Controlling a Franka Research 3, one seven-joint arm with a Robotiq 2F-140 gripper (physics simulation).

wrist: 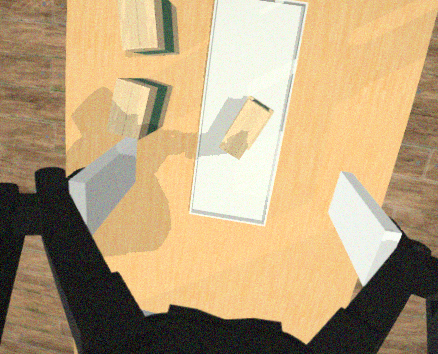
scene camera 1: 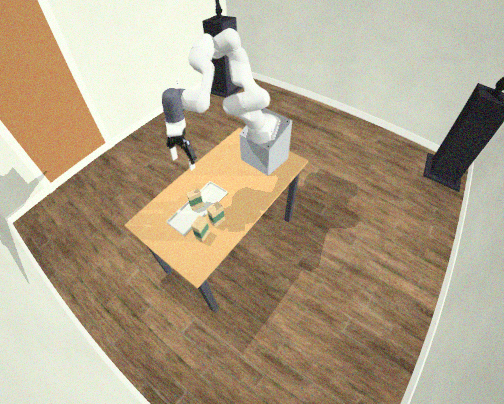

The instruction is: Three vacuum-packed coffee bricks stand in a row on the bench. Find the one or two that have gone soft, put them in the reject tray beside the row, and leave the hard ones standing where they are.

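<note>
A tan coffee brick with a green band (scene camera 1: 195, 199) (wrist: 246, 127) stands in the white reject tray (scene camera 1: 215, 189) (wrist: 255, 40), turned at an angle to the tray's sides. A second brick (scene camera 1: 216, 214) (wrist: 132, 107) stands on the bench beside the tray, on the side nearer the robot base. A third brick (scene camera 1: 200, 229) (wrist: 142, 25) stands in line with it, farther from the base; its far end is cut off in the wrist view. My gripper (scene camera 1: 183, 161) (wrist: 235, 176) is open and empty, high above the bench, on the base side of the tray brick.
The wooden bench (scene camera 1: 165, 200) (wrist: 300, 280) carries the tray and bricks. The grey robot base block (scene camera 1: 265, 152) stands at its other end. Shadows fall across the bench and bricks. Black floor stands (scene camera 1: 220, 75) (scene camera 1: 457, 135) are beyond the bench.
</note>
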